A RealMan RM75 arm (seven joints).
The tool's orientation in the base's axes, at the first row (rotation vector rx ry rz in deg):
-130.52, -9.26, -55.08
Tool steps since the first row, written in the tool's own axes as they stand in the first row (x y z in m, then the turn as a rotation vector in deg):
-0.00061, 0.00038, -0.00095, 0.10, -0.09, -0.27
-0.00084, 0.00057, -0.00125, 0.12, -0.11, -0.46
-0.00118, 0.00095, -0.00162, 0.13, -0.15, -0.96
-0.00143, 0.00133, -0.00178, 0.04, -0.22, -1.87
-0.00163, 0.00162, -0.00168, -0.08, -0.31, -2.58
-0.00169, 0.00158, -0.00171, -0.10, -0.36, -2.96
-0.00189, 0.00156, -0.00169, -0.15, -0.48, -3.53
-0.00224, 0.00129, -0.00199, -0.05, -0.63, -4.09
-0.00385, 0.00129, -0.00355, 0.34, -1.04, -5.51
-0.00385, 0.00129, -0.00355, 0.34, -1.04, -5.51
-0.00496, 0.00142, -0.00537, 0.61, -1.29, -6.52
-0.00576, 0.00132, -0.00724, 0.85, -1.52, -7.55
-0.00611, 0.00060, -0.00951, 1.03, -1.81, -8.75
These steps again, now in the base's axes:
-0.00088, -0.00080, -0.00012, -0.12, -0.11, 0.25
-0.00116, -0.00110, -0.00022, -0.23, -0.21, 0.38
-0.00149, -0.00158, -0.00045, -0.53, -0.49, 0.66
-0.00164, -0.00194, -0.00074, -1.16, -0.98, 1.11
-0.00162, -0.00208, -0.00108, -1.71, -1.33, 1.45
-0.00170, -0.00206, -0.00108, -1.97, -1.52, 1.65
-0.00184, -0.00200, -0.00122, -2.38, -1.76, 1.98
-0.00236, -0.00193, -0.00116, -2.70, -2.00, 2.42
-0.00446, -0.00267, -0.00144, -3.41, -2.60, 3.63
-0.00446, -0.00267, -0.00144, -3.41, -2.60, 3.63
-0.00630, -0.00374, -0.00132, -3.90, -3.06, 4.47
-0.00803, -0.00470, -0.00084, -4.42, -3.54, 5.28
-0.00989, -0.00548, 0.00048, -5.11, -4.08, 6.18

